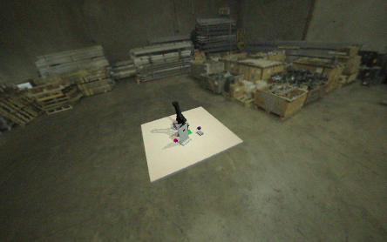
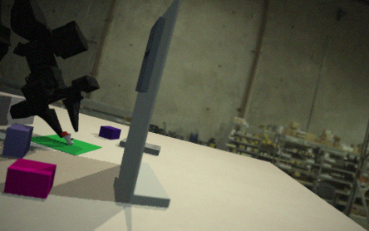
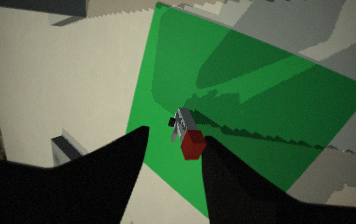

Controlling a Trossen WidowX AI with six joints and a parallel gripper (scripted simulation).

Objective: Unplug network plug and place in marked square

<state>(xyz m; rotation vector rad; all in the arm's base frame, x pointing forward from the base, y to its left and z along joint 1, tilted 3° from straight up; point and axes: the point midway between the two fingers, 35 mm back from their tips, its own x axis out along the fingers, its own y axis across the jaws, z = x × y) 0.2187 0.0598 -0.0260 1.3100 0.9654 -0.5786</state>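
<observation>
My gripper tip is 10 mm above the network plug. The rest, counted from my gripper tip: green marked square (20 mm below); then blue-violet block (140 mm to the right, 10 mm ahead); then dark purple block (210 mm to the left, 10 mm below, 10 mm behind).
</observation>
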